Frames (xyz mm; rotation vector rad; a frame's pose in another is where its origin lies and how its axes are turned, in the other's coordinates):
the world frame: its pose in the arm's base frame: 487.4 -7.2 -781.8 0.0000 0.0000 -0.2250
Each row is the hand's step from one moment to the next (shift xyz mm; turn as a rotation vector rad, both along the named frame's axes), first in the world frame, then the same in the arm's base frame.
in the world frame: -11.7 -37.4 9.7 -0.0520 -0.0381 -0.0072
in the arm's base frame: -19.7 -33.8 9.7 -0.0592 -0.0255 -0.0072
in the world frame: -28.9 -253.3 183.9 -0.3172 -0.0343 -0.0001
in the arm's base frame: -84.7 -240.5 183.9 -0.3169 0.0373 -0.0001
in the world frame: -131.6 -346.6 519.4 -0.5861 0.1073 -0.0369
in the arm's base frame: -205.6 -308.5 519.4 -0.5474 0.2354 -0.0369
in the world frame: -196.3 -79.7 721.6 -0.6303 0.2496 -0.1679
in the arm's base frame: -209.1 -33.9 721.6 -0.5587 0.3839 -0.1679
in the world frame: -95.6 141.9 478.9 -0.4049 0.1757 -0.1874
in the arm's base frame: -61.5 159.7 478.9 -0.3555 0.2616 -0.1874
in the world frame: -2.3 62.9 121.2 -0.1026 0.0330 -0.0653
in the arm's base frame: 11.8 61.8 121.2 -0.0927 0.0551 -0.0653
